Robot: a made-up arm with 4 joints.
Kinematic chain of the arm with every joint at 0, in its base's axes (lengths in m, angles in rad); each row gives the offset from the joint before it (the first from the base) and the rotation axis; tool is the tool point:
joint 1: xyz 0 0 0.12 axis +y
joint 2: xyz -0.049 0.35 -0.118 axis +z
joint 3: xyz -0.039 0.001 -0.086 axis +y
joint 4: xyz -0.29 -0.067 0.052 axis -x
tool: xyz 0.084 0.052 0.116
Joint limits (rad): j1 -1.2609..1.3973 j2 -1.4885..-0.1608 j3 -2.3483..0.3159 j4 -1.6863..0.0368
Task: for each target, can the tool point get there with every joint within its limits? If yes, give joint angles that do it. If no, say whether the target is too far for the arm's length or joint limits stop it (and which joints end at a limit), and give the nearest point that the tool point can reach.
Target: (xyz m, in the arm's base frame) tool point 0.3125 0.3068 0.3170
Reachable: no: joint limits stop it (at a limit: joint 1, joint 2, joint 3) | nearest point -0.0110 0.3160 0.3577 | short by 0.326 m
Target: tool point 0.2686 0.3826 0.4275
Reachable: no: joint limits stop it (at a limit: joint 1, joint 3) | nearest point -0.0114 0.3798 0.3603 | short by 0.288 m
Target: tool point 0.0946 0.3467 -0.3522
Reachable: yes | joints -0.9699 -0.3390 -1.2529 -0.6803
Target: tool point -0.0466 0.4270 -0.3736
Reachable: yes | joints -0.4005 -1.3428 -1.8192 -1.3029
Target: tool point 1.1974 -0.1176 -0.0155
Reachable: no: too far | nearest point 0.4078 0.1957 -0.0839 | short by 0.852 m
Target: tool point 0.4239 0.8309 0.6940
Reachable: no: too far | nearest point -0.0257 0.5196 0.3239 | short by 0.660 m
